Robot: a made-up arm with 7 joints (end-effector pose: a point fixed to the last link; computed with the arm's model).
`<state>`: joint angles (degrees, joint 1 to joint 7).
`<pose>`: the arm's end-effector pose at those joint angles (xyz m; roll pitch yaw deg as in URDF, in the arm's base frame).
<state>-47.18 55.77 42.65 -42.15 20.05 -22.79 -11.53</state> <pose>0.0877 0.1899 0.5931 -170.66 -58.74 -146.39</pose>
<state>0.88 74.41 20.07 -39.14 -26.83 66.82 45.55</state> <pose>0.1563 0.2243 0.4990 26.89 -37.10 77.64</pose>
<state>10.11 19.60 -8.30 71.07 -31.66 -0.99 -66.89</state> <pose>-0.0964 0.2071 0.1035 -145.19 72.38 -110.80</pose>
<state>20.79 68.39 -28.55 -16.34 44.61 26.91 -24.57</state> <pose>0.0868 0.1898 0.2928 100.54 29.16 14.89</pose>
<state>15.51 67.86 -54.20 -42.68 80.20 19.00 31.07</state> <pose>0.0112 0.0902 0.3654 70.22 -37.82 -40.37</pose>
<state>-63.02 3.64 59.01 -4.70 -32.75 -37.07 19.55</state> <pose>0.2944 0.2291 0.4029 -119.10 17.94 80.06</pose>
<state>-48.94 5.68 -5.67 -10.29 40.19 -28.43 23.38</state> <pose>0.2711 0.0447 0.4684 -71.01 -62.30 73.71</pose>
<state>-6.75 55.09 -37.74 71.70 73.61 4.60 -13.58</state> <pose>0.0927 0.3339 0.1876 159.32 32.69 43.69</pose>
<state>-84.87 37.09 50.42 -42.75 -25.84 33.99 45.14</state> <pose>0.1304 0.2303 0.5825 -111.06 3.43 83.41</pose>
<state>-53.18 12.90 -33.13 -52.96 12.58 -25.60 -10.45</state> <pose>0.1536 0.0068 0.5083 108.05 -79.13 -156.75</pose>
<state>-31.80 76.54 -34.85 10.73 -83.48 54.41 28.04</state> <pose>0.2345 0.3069 0.3400 62.08 31.40 91.93</pose>
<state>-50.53 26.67 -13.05 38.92 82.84 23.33 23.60</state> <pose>0.3455 0.0876 0.3743 102.92 -62.64 -4.25</pose>
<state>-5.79 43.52 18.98 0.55 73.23 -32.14 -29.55</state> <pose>0.2154 0.2293 0.3780 98.22 -0.53 -7.49</pose>
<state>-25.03 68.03 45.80 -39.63 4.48 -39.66 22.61</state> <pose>0.0938 0.2072 0.5992 178.26 -54.94 -168.00</pose>
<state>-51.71 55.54 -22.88 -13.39 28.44 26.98 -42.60</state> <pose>0.2887 0.1163 0.4914 65.75 -13.06 1.06</pose>
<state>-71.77 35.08 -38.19 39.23 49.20 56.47 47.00</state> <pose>0.3603 0.0566 0.4532 -68.07 -81.36 178.04</pose>
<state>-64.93 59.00 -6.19 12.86 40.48 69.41 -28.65</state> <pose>0.2873 0.2066 0.5725 34.72 -18.06 83.40</pose>
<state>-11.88 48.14 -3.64 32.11 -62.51 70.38 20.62</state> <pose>0.1468 0.3166 0.2373 91.56 37.29 134.23</pose>
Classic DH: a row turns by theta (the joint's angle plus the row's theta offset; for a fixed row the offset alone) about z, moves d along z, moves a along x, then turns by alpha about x. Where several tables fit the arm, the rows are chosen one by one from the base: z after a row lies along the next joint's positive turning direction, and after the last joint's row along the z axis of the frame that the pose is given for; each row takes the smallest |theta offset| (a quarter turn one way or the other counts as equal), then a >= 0, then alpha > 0; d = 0 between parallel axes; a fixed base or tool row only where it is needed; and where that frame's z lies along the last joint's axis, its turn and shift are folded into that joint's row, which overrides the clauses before.
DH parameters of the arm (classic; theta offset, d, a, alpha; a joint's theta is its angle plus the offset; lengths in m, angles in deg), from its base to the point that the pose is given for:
base (fixed): -4.07 0.4786 0.0145 -74.51
joint 1: -75.12 0.0682 -0.0183 -90
joint 2: 74 -0.0126 -0.0018 90
joint 3: 90 -0.2148 0.031 -90
joint 4: -90 -0.0156 0.0039 -90
joint 5: 0 0.1713 0.0018 90
joint 6: 90 0.0363 0.0037 90
joint 7: 0.27 -0.0689 0.0122 -21.18
tool (fixed): 37.39 0.0596 0 0

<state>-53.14 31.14 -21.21 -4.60 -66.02 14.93 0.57</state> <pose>0.3445 0.0579 0.3892 -39.86 12.55 -14.43</pose>
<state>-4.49 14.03 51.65 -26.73 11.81 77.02 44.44</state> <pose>0.0596 0.2516 0.3841 26.70 -10.43 148.34</pose>
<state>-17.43 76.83 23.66 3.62 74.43 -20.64 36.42</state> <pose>0.2088 0.2387 0.5410 159.82 -42.59 -78.26</pose>
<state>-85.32 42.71 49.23 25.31 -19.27 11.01 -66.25</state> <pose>0.2928 0.3149 0.5973 -32.17 -46.59 5.74</pose>
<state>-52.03 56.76 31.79 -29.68 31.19 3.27 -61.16</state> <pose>0.1541 0.1939 0.6113 71.46 -52.81 -3.21</pose>
